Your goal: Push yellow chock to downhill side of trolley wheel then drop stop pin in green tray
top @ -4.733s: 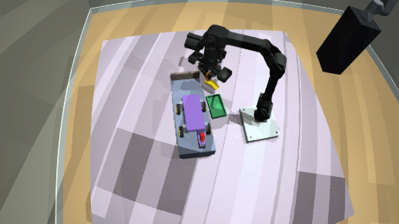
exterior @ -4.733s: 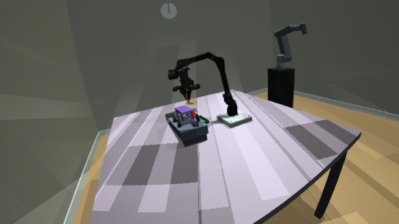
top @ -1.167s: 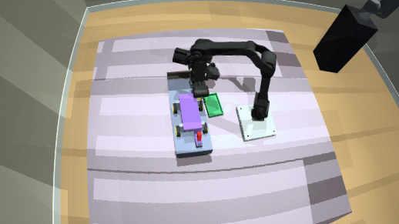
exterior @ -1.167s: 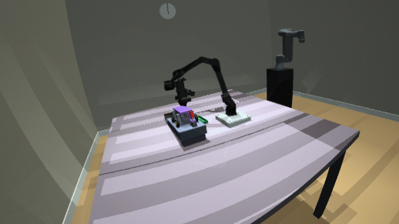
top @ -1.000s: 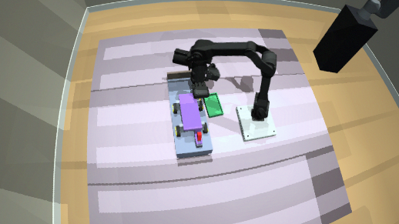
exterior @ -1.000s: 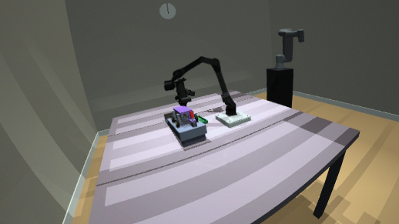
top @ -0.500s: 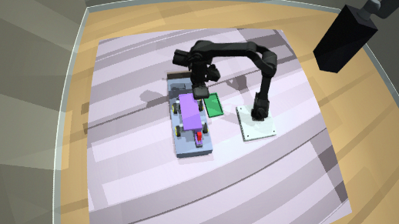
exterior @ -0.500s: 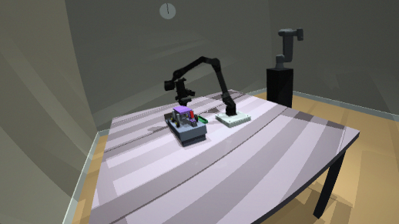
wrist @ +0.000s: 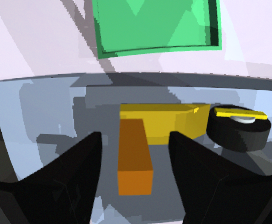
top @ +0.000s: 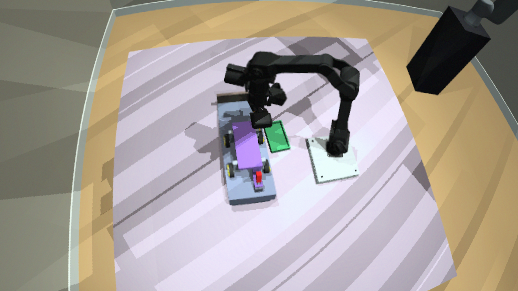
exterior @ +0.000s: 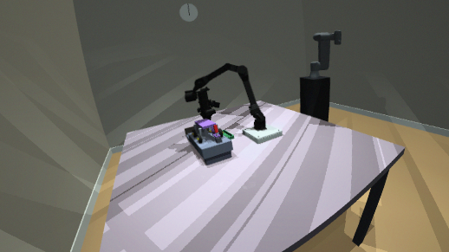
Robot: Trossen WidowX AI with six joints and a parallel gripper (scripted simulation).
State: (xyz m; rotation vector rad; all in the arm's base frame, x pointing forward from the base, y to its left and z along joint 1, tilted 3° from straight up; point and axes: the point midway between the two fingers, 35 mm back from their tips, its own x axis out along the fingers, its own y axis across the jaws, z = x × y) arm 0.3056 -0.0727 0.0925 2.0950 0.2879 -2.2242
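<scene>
Now: gripper tip 2 cm to the right of the yellow chock and 1 cm above it. Also, from my gripper tip: green tray 10 cm below, 8 cm behind, 2 cm to the left; red-headed stop pin 24 cm to the left, 4 cm above, 1 cm behind; purple trolley 13 cm to the left, 3 cm ahead, 2 cm above.
</scene>
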